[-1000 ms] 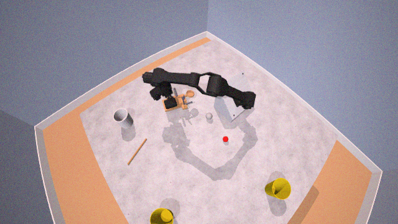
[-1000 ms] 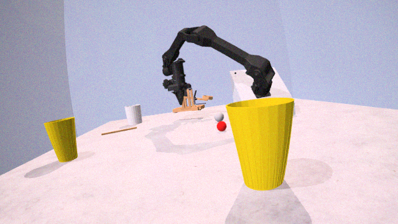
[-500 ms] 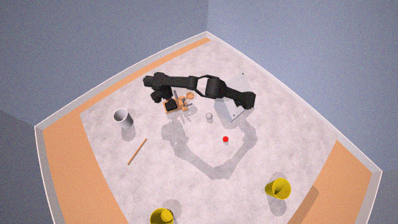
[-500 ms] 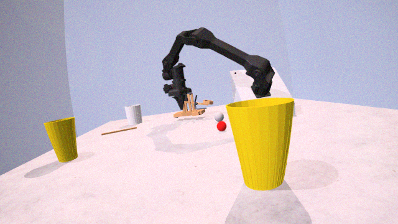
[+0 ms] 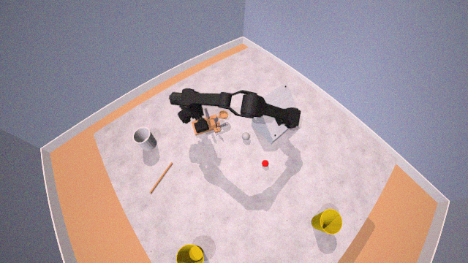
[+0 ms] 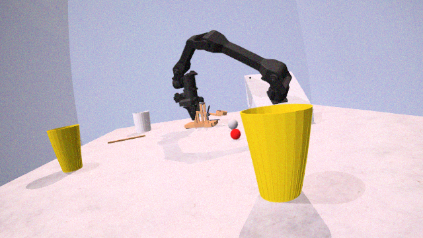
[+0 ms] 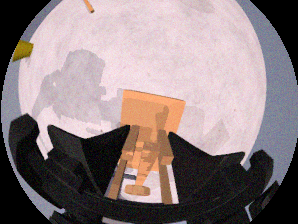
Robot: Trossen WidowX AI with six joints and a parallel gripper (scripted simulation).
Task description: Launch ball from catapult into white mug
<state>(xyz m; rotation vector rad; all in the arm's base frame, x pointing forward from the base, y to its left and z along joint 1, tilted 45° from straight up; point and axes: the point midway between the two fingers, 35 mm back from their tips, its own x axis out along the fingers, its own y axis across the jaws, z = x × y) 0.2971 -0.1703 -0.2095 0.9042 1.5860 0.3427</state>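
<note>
My gripper tip is now 37 cm to the right of the red ball, 10 cm past it and 2 cm above it. Round my gripper tip: white mug (27 cm ahead, 10 cm to the right); grey ball (20 cm to the left, 13 cm behind, 1 cm below); wooden catapult (6 cm behind, 4 cm to the left, 2 cm above).
</note>
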